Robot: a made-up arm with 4 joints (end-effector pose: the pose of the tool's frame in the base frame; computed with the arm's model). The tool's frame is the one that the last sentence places.
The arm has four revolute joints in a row. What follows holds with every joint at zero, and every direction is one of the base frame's.
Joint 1 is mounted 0.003 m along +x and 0.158 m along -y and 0.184 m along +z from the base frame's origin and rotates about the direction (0.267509, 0.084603, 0.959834), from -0.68 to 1.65 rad.
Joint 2 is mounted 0.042 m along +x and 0.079 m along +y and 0.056 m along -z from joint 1 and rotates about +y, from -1.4 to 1.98 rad.
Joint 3 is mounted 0.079 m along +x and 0.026 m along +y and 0.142 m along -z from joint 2 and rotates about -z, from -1.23 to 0.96 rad.
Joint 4 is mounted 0.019 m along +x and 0.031 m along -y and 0.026 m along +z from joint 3 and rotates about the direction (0.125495, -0.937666, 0.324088), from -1.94 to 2.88 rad.
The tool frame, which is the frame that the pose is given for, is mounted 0.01 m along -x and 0.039 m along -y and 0.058 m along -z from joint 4; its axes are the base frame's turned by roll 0.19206, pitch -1.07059 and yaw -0.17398 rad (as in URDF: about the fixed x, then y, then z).
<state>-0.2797 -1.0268 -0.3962 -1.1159</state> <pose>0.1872 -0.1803 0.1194 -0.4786 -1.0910 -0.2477</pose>
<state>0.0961 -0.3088 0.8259 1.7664</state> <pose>0.1822 -0.1243 0.0540 -0.3214 -2.9512 0.1787</pose>
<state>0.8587 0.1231 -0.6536 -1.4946</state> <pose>0.0221 -0.0307 0.0336 -0.2959 0.1587 1.1337</pose>
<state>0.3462 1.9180 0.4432 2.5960</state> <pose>-0.0799 -0.1134 0.0358 0.9586 -1.4086 0.3594</pose>
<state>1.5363 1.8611 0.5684 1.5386</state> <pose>-0.0770 -0.2445 0.0394 0.9414 -0.3565 1.4087</pose>
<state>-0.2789 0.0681 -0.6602 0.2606</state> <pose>0.1896 -0.1568 -0.0551 0.3759 -1.2034 0.3688</pose>
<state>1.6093 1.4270 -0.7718 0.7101</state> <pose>-0.1782 -0.2164 -0.0200 1.4193 0.7868 1.2038</pose>
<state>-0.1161 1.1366 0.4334 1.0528</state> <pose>-0.0386 -0.1357 -0.0494 -0.0926 -0.9391 -0.0991</pose>
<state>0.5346 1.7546 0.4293 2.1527</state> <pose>-0.0932 -0.1333 0.0127 0.8966 -1.1360 0.4851</pose>
